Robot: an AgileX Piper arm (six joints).
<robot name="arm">
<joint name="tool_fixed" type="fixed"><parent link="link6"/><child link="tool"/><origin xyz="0 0 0" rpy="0 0 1.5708"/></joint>
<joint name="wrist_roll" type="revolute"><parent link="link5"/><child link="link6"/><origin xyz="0 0.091 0" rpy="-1.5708 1.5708 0"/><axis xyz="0 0 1"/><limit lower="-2.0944" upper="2.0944"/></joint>
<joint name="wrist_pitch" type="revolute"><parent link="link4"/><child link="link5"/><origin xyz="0 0 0" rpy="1.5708 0 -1.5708"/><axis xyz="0 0 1"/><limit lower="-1.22" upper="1.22"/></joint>
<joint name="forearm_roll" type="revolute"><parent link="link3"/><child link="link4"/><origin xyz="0.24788 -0.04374 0" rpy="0.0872 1.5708 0"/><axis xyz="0 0 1"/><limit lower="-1.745" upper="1.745"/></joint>
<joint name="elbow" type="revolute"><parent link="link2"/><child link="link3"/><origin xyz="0.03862 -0.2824 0" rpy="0 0 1.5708"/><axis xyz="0 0 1"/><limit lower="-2.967" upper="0"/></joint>
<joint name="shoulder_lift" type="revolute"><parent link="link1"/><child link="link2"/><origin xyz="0 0 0" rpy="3.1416 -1.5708 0"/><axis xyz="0 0 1"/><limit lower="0" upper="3.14"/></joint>
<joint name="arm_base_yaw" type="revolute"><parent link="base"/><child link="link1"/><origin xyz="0 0 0.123" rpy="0 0 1.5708"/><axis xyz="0 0 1"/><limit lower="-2.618" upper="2.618"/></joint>
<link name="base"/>
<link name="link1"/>
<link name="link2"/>
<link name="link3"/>
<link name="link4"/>
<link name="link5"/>
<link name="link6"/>
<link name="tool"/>
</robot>
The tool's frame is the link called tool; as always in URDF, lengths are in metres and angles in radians.
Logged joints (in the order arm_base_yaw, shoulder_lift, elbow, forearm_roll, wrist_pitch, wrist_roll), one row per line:
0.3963, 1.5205, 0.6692, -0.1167, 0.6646, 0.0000
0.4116, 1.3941, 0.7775, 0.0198, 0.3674, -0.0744
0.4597, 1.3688, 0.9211, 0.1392, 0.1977, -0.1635
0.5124, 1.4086, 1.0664, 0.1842, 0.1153, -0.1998
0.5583, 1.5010, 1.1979, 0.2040, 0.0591, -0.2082
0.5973, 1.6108, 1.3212, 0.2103, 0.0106, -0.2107
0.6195, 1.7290, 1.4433, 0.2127, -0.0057, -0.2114
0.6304, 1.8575, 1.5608, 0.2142, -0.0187, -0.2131
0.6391, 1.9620, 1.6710, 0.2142, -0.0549, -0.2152
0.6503, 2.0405, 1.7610, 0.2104, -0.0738, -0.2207
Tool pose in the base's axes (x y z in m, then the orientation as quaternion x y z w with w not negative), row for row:
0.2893, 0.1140, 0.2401, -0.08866, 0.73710, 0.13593, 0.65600
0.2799, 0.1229, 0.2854, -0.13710, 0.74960, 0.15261, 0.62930
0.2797, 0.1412, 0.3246, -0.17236, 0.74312, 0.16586, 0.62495
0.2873, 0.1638, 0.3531, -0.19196, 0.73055, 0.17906, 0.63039
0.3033, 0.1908, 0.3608, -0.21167, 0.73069, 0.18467, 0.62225
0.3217, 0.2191, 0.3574, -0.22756, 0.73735, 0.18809, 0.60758
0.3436, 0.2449, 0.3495, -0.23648, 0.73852, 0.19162, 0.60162
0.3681, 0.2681, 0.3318, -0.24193, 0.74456, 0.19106, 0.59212
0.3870, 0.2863, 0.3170, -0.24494, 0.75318, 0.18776, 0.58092
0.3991, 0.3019, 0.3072, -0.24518, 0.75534, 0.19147, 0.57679
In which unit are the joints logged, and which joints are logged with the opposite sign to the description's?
The joints are logged in radians. Opposite sign: elbow, forearm_roll, wrist_pitch, wrist_roll.
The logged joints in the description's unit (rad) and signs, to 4 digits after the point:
0.3963, 1.5205, -0.6692, 0.1167, -0.6646, 0.0000
0.4116, 1.3941, -0.7775, -0.0198, -0.3674, 0.0744
0.4597, 1.3688, -0.9211, -0.1392, -0.1977, 0.1635
0.5124, 1.4086, -1.0664, -0.1842, -0.1153, 0.1998
0.5583, 1.5010, -1.1979, -0.2040, -0.0591, 0.2082
0.5973, 1.6108, -1.3212, -0.2103, -0.0106, 0.2107
0.6195, 1.7290, -1.4433, -0.2127, 0.0057, 0.2114
0.6304, 1.8575, -1.5608, -0.2142, 0.0187, 0.2131
0.6391, 1.9620, -1.6710, -0.2142, 0.0549, 0.2152
0.6503, 2.0405, -1.7610, -0.2104, 0.0738, 0.2207

